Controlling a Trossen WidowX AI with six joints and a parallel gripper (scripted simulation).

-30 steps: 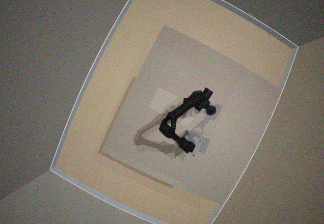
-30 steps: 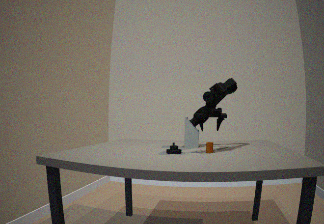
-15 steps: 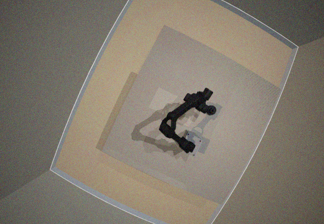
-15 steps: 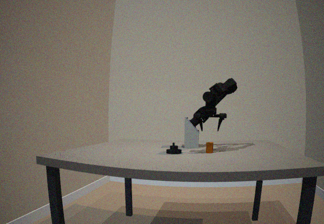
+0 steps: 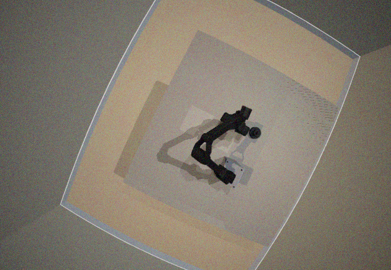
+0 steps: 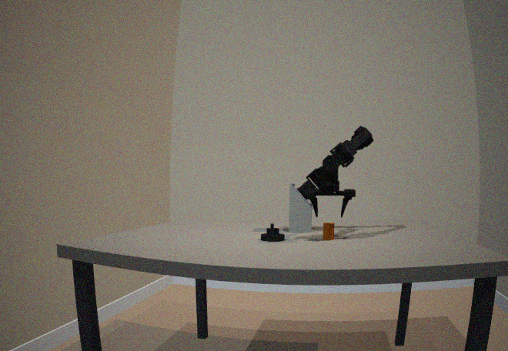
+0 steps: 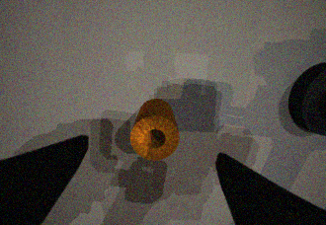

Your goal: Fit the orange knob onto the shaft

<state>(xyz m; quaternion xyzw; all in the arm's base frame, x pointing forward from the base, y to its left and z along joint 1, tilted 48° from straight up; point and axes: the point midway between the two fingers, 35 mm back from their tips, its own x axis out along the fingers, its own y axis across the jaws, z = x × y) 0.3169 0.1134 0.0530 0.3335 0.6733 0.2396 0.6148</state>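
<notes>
My gripper tip is now 5 cm above the orange knob. From my gripper tip the other things lie so: dark round pedestal: 20 cm to the right, 5 cm below, 2 cm ahead.
</notes>
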